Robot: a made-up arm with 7 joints.
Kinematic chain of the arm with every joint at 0, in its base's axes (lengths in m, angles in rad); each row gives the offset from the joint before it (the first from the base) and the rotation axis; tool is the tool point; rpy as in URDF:
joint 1: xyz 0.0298 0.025 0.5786 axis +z
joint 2: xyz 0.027 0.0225 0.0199 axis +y
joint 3: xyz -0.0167 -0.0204 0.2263 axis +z
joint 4: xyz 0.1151 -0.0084 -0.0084 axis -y
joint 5: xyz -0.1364 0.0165 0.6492 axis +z
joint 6: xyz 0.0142 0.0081 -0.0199 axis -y
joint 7: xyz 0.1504 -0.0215 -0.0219 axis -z
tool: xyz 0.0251 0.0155 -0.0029 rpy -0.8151 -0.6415 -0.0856
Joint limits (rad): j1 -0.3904..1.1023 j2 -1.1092..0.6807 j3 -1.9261..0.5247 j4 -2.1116..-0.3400 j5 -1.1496..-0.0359 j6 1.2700..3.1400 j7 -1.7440..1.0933
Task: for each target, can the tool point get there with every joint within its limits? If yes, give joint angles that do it. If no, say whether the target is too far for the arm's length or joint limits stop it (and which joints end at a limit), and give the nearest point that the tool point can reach.
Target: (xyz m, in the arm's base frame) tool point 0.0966 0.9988 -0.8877
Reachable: no: too far | nearest point 0.1285 0.6607 -0.0013 | short by 0.949 m
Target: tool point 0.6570 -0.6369 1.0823
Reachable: yes | joints -0.0447 0.1005 -0.8286 -1.3675 -0.2938 1.9536 0.3907
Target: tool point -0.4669 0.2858 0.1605
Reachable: no: joint limits stop it (at a limit: joint 1, joint 2, joint 3, joint 4, joint 5, joint 6) | nearest point -0.1368 0.6261 0.0810 | short by 0.481 m
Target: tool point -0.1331 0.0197 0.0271
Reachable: no: joint limits stop it (at a limit: joint 1, joint 2, joint 4, joint 6) | nearest point -0.0558 0.6189 0.0608 | short by 0.605 m
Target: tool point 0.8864 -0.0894 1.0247
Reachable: yes | joints 0.5566 0.4910 -1.1580 -1.1621 -0.9284 2.9691 -0.7743
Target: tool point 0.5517 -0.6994 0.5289
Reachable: yes | joints 0.7270 -0.5877 -1.6606 -1.9508 -0.6496 1.4407 0.5553
